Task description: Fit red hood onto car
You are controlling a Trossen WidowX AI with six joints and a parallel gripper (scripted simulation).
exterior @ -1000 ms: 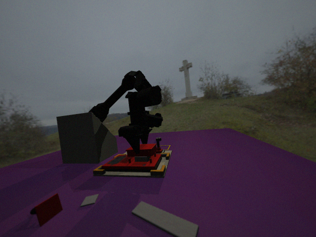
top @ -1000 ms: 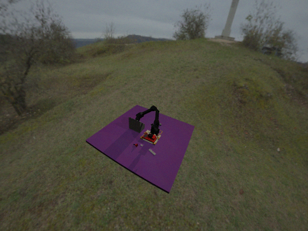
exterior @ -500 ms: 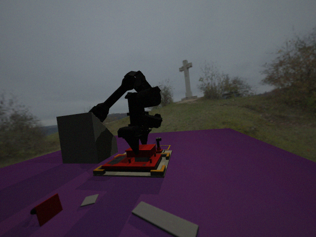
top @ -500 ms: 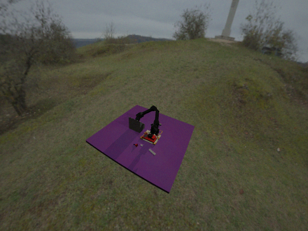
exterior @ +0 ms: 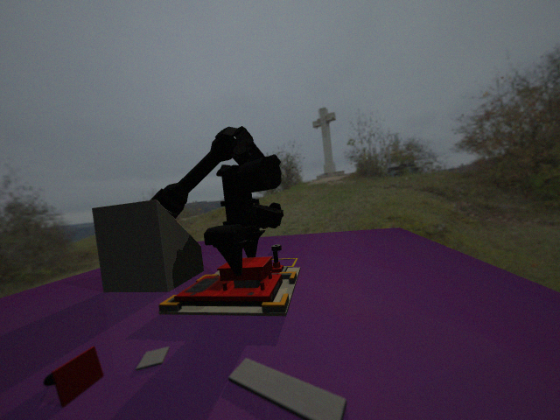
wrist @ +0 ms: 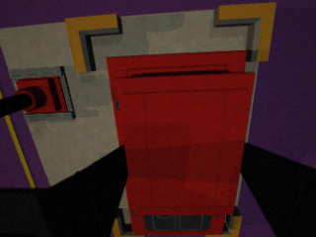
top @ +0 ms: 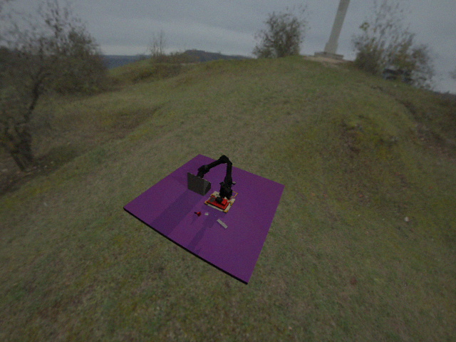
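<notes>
The grey engine block lies 1 cm to the left of my gripper tip and 3 cm below it. The rest, counted from my gripper tip: red hood: 1 cm above.
</notes>
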